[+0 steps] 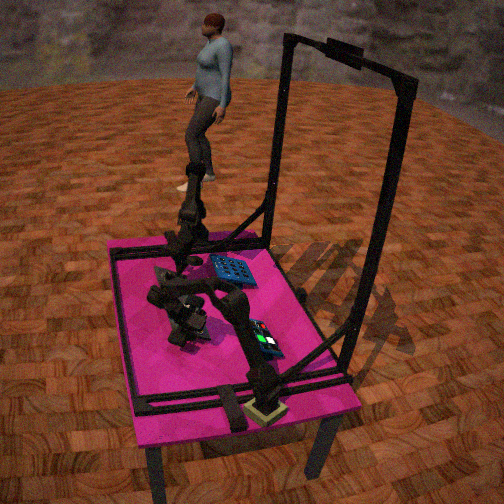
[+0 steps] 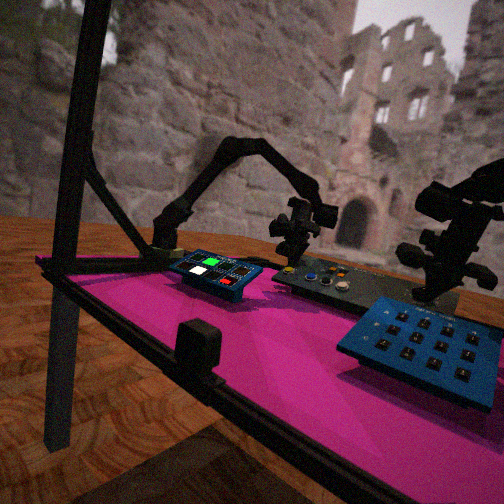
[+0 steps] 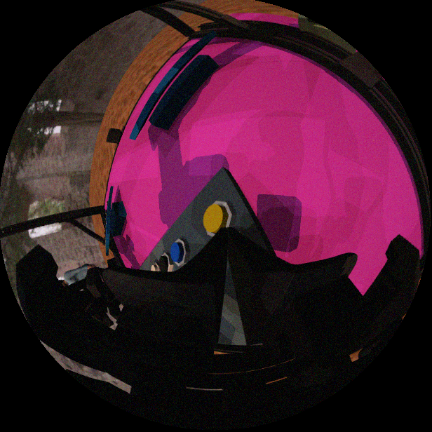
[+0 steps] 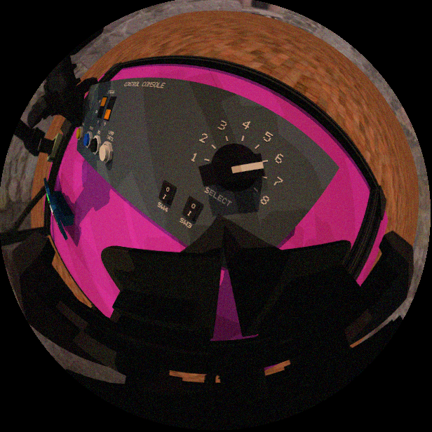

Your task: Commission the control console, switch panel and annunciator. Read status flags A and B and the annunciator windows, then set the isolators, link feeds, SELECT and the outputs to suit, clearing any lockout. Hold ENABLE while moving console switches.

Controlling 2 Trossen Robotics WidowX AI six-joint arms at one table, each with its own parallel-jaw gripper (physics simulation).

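The grey control console (image 2: 360, 286) (image 3: 242, 205) (image 4: 165, 125) lies under both grippers. My left gripper (image 2: 293, 263) (image 3: 225, 232) is shut and empty, beside the yellow button (image 3: 214, 217); contact is unclear. My right gripper (image 2: 419, 295) (image 4: 222, 224) is shut and empty, tips low at the console edge near the SELECT knob (image 4: 235, 175), whose pointer is close to 6. Rockers SW4 (image 4: 167, 192) and SW3 (image 4: 191, 209) show; others are hidden by the fingers. Two status slots show orange, one higher, one lower. The annunciator (image 1: 265, 340) (image 2: 220, 278) has green, white and red windows lit.
The blue switch panel (image 1: 233, 270) (image 2: 400, 345) with rows of black rockers stands beside the console. Blue, black and white buttons line the console near the yellow one. A black frame (image 1: 387, 200) rises at the table's edge. A person (image 1: 212, 70) stands beyond the table.
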